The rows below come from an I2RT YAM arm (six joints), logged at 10 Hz.
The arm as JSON. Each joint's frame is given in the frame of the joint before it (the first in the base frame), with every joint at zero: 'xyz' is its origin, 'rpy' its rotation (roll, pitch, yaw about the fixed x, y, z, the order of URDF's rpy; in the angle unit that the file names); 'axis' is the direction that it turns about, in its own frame. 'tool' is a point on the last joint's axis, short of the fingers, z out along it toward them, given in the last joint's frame.
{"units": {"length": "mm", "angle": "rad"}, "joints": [
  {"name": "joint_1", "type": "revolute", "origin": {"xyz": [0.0, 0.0, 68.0], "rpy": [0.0, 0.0, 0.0]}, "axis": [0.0, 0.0, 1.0]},
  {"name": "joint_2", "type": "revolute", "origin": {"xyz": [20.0, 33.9, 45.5], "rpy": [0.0, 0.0, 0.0]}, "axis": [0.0, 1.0, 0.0]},
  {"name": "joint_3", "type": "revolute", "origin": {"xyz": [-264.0, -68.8, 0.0], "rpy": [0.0, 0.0, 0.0]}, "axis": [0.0, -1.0, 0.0]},
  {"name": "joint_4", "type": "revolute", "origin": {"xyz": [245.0, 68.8, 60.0], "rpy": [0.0, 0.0, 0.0]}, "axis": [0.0, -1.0, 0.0]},
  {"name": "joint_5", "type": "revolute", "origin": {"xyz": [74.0, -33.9, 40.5], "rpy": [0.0, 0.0, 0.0]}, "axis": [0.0, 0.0, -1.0]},
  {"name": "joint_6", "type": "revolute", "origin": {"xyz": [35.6, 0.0, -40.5], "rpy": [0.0, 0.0, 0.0]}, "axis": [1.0, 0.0, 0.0]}
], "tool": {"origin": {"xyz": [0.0, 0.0, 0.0], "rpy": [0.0, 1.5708, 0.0]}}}
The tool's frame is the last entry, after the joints.
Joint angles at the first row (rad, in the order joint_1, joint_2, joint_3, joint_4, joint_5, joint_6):
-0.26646, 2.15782, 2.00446, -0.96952, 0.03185, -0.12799
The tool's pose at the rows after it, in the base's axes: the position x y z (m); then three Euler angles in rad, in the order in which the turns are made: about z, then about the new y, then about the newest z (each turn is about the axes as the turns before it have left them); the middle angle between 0 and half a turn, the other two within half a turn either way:
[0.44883, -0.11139, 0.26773, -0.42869, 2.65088, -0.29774]
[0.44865, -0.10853, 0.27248, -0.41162, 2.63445, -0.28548]
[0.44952, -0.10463, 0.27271, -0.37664, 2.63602, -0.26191]
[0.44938, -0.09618, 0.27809, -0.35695, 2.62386, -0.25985]
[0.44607, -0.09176, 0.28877, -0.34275, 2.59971, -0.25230]
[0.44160, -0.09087, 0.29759, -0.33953, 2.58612, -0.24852]
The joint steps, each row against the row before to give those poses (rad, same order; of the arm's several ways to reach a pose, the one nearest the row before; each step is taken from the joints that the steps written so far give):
0.03013, -0.02401, 0.00006, 0.01103, 0.05837, 0.00038
0.00573, -0.00994, -0.00004, 0.00726, -0.00267, 0.00077
0.00763, -0.00037, 0.00040, -0.00038, -0.01335, -0.00038
0.01792, -0.01221, -0.00001, 0.00000, 0.00076, -0.00039
0.00803, -0.02441, 0.00000, 0.00001, 0.00000, 0.00039
-0.00001, -0.02139, -0.00003, -0.00762, 0.00000, 0.00000

